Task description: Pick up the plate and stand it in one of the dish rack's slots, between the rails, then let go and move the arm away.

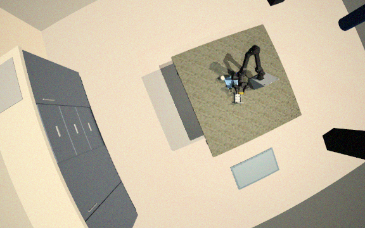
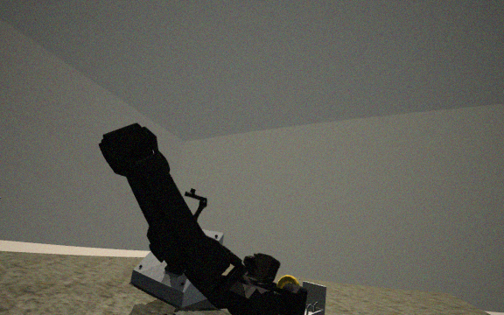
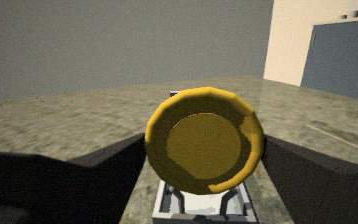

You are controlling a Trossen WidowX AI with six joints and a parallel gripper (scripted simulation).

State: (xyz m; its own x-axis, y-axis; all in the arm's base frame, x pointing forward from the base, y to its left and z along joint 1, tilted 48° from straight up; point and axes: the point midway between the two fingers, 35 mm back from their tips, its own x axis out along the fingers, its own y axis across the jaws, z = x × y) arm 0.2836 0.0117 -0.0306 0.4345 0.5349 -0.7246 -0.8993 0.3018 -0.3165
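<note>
Now: the dish rack 50 mm below my gripper tip, 40 mm to the left of it and 20 mm ahead of it. The rest, counted from my gripper tip: blue mat: 180 mm to the right, 70 mm below; pale object: 250 mm to the right, 100 mm ahead, 50 mm below; yellow plate: 10 mm to the right.
</note>
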